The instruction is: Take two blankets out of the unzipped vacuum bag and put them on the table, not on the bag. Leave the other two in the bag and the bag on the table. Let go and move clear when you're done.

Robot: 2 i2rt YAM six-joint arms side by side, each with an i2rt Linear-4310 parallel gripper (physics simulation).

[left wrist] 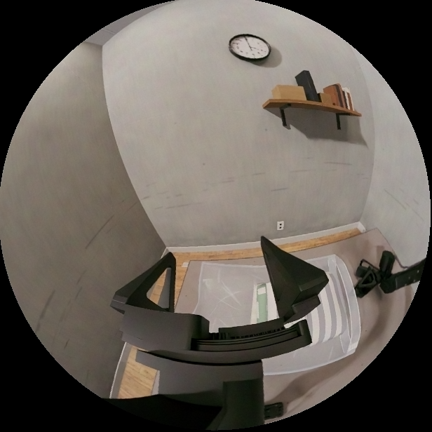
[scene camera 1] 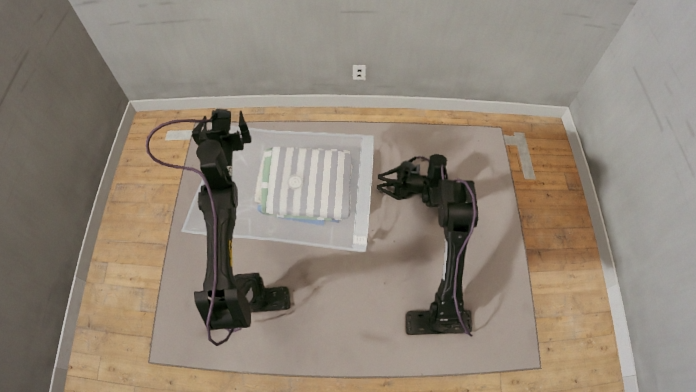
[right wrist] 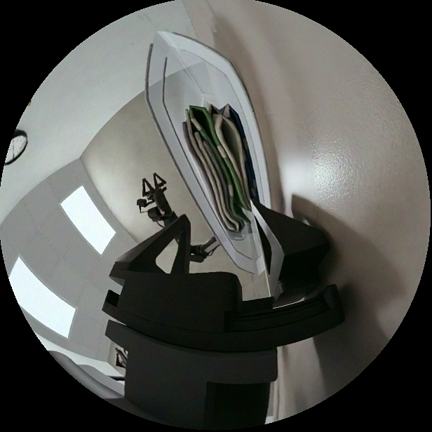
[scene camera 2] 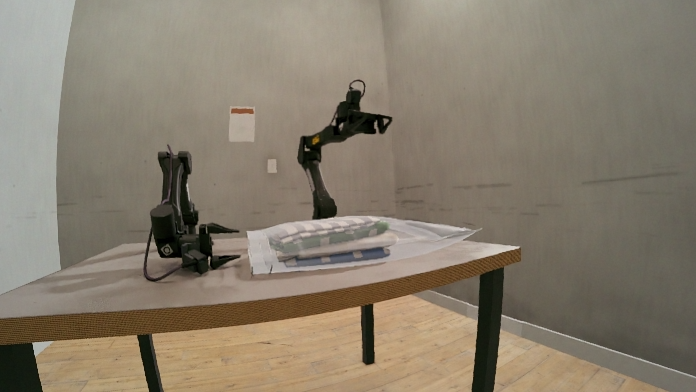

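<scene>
The clear bag (scene camera 1: 366,190) (scene camera 2: 257,252) (left wrist: 350,300) (right wrist: 223,60) lies on the table, its mouth gaping toward my right gripper. Four folded blankets are stacked inside: grey-and-white striped (scene camera 1: 320,182) (scene camera 2: 320,229) on top, green (scene camera 1: 266,170) (scene camera 2: 350,236) (right wrist: 227,175) below it, then cream (scene camera 2: 345,246), and blue (scene camera 1: 310,220) (scene camera 2: 340,257) at the bottom. My right gripper (scene camera 1: 380,183) (scene camera 2: 239,244) (right wrist: 217,211) is part open and empty, low just outside the mouth, one finger above the other. My left gripper (scene camera 1: 222,116) (scene camera 2: 386,124) (left wrist: 214,249) is wide open and empty, high above the bag's closed end.
The table (scene camera 1: 340,325) (scene camera 2: 200,295) extends beyond the bag on the mouth side, under my right arm (scene camera 1: 452,260). My left arm (scene camera 1: 220,240) reaches over the bag's far-left part in scene camera 1. Grey walls stand around the table.
</scene>
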